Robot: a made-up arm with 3 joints. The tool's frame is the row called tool.
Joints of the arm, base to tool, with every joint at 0 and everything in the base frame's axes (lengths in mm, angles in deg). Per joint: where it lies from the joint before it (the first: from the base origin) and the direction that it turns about. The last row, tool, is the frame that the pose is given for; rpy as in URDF.
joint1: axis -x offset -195 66 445
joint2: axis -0.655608 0.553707 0.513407 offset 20 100 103
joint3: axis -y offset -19 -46 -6
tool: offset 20 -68 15 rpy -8.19 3.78 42.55
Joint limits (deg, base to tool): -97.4..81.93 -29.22..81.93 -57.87..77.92
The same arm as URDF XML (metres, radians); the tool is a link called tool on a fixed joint. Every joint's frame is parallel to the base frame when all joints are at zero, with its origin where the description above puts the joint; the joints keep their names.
<robot name="arm">
<joint name="tool_joint" type="fixed"><parent link="link3"/><child link="tool"/><origin xyz="0.0200 -0.0680 0.0150" rpy="-0.1429 0.0660 0.7426"/></joint>
<joint name="joint3" type="revolute"><parent link="link2"/><child link="link3"/><origin xyz="-0.0190 -0.0460 -0.0060" rpy="0.0000 0.0000 0.0000"/><axis xyz="0 -1 0"/><limit lower="-1.0100" upper="1.3600"/></joint>
<joint name="joint2" type="revolute"><parent link="link1"/><child link="link2"/><origin xyz="0.0200 0.1000 0.1030" rpy="0.0000 0.0000 0.0000"/><axis xyz="-0.655608 0.553707 0.513407"/><limit lower="-0.5100" upper="1.4299"/></joint>
<joint name="joint1" type="revolute"><parent link="base"/><child link="link1"/><origin xyz="-0.1950 0.0660 0.4450" rpy="0.0000 0.0000 0.0000"/><axis xyz="-1 0 0"/><limit lower="-1.7000" upper="1.4299"/></joint>
<link name="base"/>
<link name="link1"/>
<link name="link2"/>
<link name="link3"/>
<link name="tool"/>
</robot>

